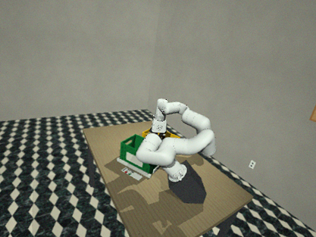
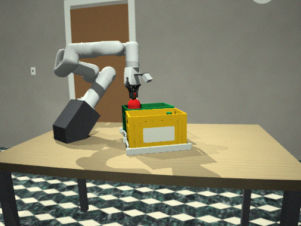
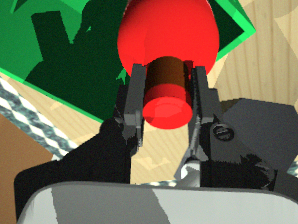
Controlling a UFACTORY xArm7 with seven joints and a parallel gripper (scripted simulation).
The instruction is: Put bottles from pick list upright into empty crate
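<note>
My gripper is now 7 cm above the red bottle. From my hand the other things lie so: green crate 4 cm ahead, 9 cm to the left, 17 cm below; green-capped bottle 14 cm ahead, 19 cm to the right, 16 cm below; yellow crate 18 cm ahead, 10 cm to the right, 17 cm below.
</note>
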